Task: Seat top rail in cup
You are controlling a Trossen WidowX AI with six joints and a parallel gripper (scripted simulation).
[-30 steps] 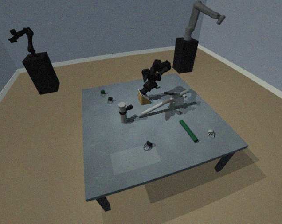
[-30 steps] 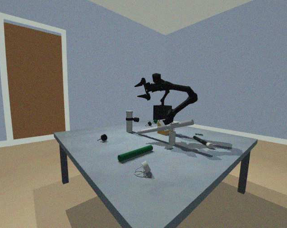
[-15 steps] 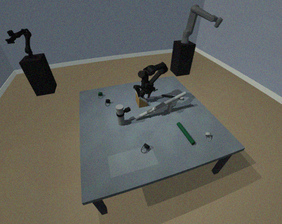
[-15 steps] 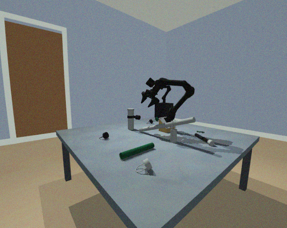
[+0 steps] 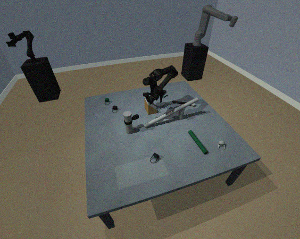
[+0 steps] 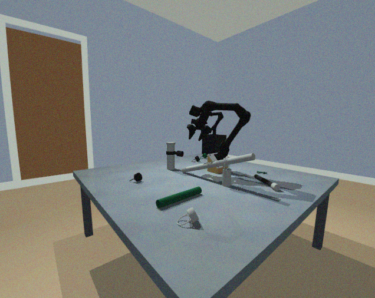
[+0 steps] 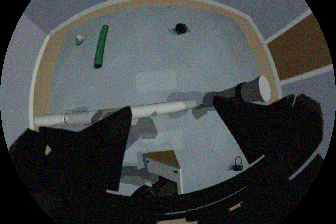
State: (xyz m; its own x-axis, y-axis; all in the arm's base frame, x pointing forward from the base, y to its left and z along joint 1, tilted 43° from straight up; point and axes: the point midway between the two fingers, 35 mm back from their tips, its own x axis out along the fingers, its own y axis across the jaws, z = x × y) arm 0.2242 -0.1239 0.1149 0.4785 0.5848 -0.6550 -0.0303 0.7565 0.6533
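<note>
Right now the black rail-end cup is 180 mm to the right of my gripper tip, 110 mm below it and 10 mm behind it. From my gripper tip the other things lie so: green tube: 310 mm ahead, 260 mm to the left, 220 mm below; short line post: 260 mm to the left, 130 mm below, 20 mm behind; band fitting: 430 mm to the left, 410 mm ahead, 230 mm below.
</note>
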